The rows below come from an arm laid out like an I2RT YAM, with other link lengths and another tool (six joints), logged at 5 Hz.
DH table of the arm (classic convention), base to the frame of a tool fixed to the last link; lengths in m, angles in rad. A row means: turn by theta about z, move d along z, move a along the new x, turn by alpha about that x. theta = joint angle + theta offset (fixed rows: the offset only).
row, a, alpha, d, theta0
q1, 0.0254, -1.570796, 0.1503, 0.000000
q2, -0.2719, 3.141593, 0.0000, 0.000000
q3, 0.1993, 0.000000, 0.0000, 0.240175
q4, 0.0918, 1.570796, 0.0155, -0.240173
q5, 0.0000, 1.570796, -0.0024, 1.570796
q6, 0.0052, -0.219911, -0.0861, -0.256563
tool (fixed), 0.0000, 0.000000, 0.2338, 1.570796
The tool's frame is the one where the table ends.
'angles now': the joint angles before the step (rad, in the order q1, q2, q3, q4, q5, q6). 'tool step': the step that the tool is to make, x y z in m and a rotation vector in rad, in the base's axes. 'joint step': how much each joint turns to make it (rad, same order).
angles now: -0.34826, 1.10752, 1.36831, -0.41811, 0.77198, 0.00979
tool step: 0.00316, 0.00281, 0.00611, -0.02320, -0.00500, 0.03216
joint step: 0.01346, -0.00973, -0.00451, 0.02892, -0.01569, -0.03130
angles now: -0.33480, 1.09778, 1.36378, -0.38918, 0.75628, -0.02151
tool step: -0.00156, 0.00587, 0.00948, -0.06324, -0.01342, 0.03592
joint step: 0.03102, -0.04546, -0.05423, 0.09423, -0.00041, -0.07704
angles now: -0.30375, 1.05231, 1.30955, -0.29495, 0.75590, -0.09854
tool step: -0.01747, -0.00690, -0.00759, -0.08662, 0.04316, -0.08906
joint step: -0.00266, -0.05061, -0.15277, 0.18574, 0.08618, -0.13757
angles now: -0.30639, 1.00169, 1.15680, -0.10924, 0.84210, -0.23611
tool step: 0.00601, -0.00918, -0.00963, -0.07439, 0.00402, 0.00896
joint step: -0.03208, -0.00427, -0.15202, 0.23997, -0.04750, -0.09916
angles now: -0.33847, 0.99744, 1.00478, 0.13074, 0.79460, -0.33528
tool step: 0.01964, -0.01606, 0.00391, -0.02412, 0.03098, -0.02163
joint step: -0.03177, 0.10575, 0.03465, 0.08211, -0.01481, -0.04474
